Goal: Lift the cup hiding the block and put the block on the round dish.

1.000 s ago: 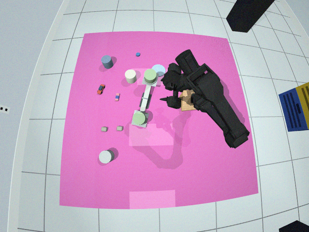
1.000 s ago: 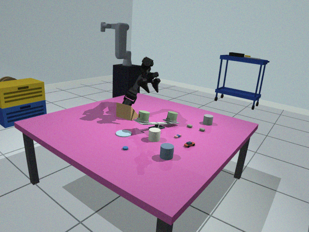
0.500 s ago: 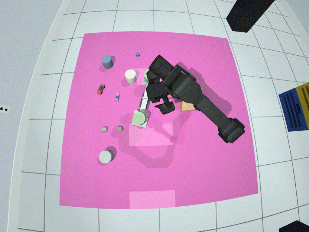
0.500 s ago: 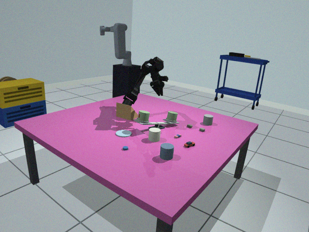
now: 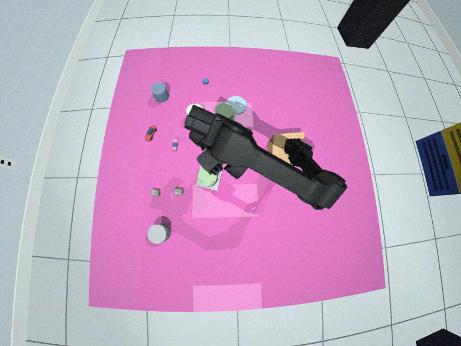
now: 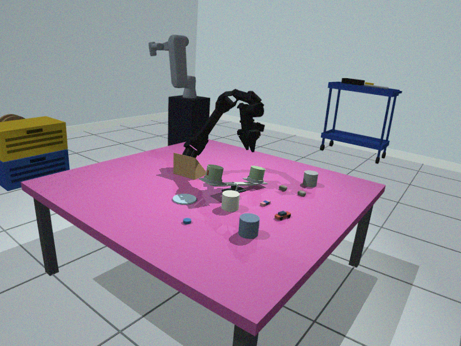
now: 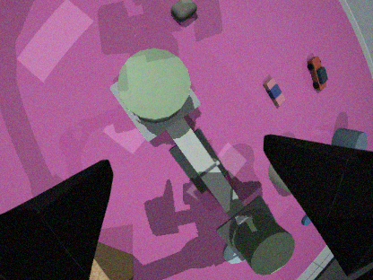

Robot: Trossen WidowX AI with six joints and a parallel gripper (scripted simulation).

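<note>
My gripper tip is 130 mm above the pale teal block, 30 mm to the right of it and 30 mm short of it. From my gripper tip the other things lie so: cream cylinder: 280 mm to the right, 140 mm below, 70 mm ahead; pink-blue piece: 170 mm below, 160 mm ahead, 140 mm to the right; balance: 140 mm below, 100 mm to the right, 10 mm behind.
</note>
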